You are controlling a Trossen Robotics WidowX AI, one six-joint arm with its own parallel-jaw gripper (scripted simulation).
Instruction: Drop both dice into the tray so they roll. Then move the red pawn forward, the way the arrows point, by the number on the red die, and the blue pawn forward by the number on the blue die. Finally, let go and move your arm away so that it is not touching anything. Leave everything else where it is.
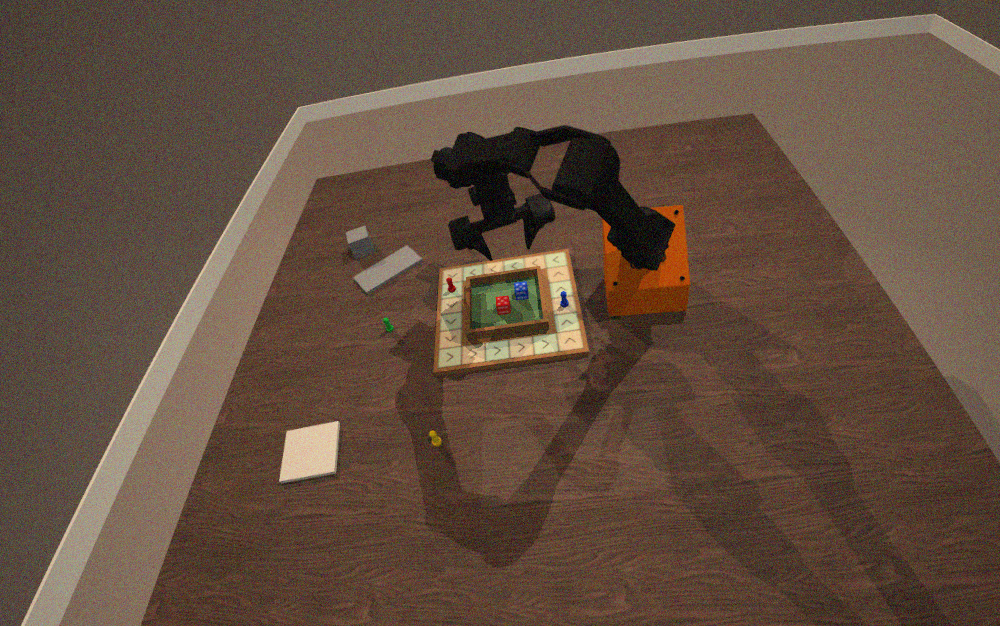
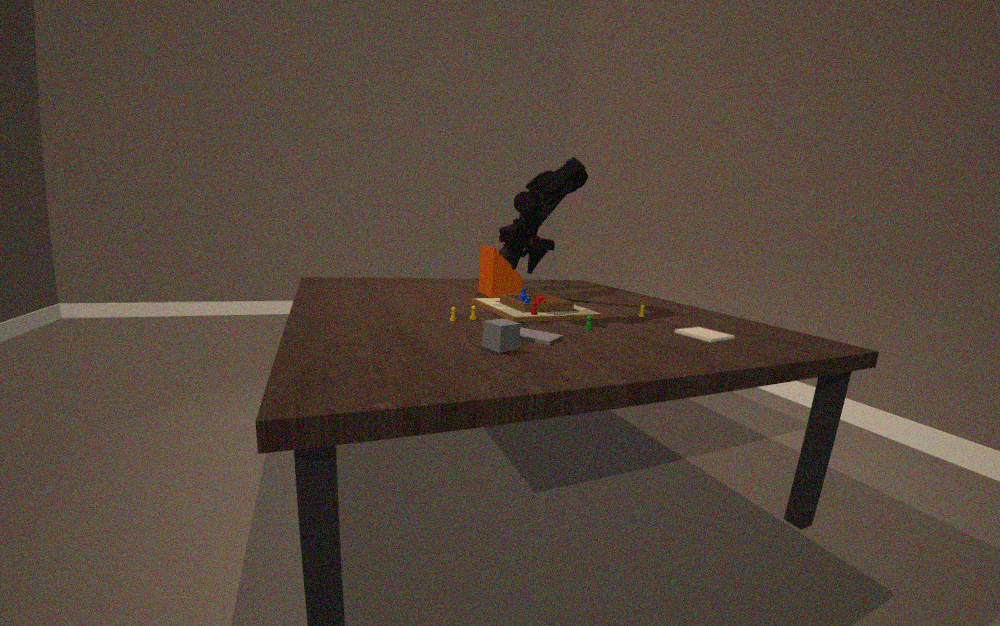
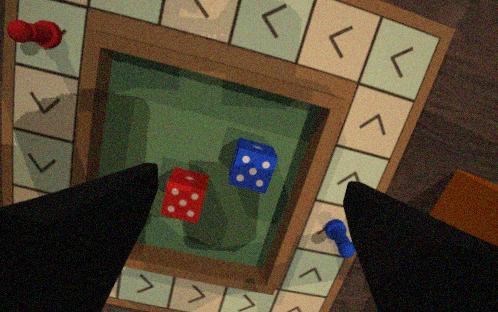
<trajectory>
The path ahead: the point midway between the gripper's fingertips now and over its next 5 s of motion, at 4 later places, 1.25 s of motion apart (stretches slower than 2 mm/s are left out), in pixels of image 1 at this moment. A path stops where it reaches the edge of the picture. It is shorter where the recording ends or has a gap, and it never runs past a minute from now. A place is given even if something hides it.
My gripper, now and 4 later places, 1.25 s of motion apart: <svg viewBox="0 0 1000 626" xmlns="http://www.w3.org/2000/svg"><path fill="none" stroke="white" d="M509 253L444 267L449 285L436 243L461 328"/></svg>
</trajectory>
